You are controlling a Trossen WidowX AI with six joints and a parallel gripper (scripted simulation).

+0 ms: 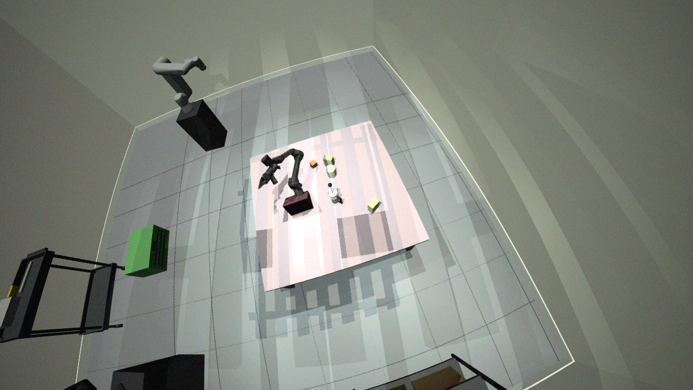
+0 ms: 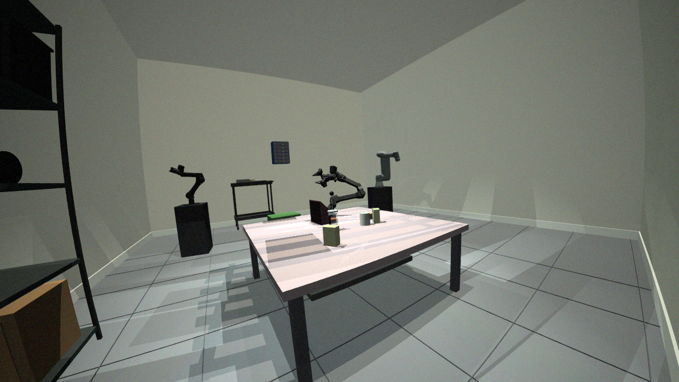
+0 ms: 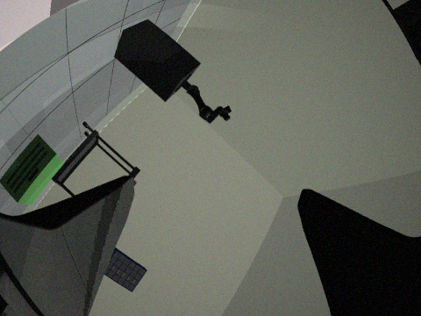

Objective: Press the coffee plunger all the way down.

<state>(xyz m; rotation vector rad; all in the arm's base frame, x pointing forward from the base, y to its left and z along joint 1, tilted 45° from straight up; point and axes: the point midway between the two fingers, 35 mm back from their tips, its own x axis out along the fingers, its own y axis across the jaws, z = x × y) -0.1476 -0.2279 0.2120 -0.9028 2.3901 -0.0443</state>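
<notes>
Now: the coffee press 500 mm ahead of my gripper tip, 240 mm below it and 30 mm to the right of it.
</notes>
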